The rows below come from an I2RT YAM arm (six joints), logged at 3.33 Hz.
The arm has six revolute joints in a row. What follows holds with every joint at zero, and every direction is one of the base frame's.
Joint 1 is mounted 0.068 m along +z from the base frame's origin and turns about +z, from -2.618 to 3.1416 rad.
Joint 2 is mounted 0.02 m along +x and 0.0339 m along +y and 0.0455 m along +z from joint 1 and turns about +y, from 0 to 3.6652 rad.
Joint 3 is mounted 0.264 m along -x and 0.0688 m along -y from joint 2 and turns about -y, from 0 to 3.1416 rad.
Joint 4 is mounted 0.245 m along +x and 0.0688 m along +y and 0.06 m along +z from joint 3 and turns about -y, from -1.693 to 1.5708 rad.
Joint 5 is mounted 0.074 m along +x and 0.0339 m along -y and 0.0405 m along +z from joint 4 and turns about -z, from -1.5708 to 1.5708 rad.
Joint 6 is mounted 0.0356 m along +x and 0.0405 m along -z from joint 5 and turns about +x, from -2.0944 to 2.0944 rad.
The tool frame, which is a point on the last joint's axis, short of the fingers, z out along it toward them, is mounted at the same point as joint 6; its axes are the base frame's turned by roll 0, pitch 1.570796 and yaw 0 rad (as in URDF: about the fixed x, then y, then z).
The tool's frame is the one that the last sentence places.
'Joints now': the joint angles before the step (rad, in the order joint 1, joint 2, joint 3, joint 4, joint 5, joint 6). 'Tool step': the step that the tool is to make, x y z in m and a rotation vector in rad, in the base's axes. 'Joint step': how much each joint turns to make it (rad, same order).
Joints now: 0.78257 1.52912 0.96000 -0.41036 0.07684 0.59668
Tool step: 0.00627 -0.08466 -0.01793 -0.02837 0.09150 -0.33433
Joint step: -0.24637 -0.13031 -0.16746 -0.06016 0.01685 0.09308
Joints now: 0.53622 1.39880 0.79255 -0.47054 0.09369 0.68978
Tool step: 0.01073 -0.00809 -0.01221 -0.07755 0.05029 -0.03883
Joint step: -0.04157 0.06855 0.02137 -0.03242 0.03716 -0.02129
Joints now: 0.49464 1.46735 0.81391 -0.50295 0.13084 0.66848
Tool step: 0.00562 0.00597 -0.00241 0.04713 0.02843 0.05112
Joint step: 0.00028 0.03435 0.02151 0.01254 -0.07079 -0.02451
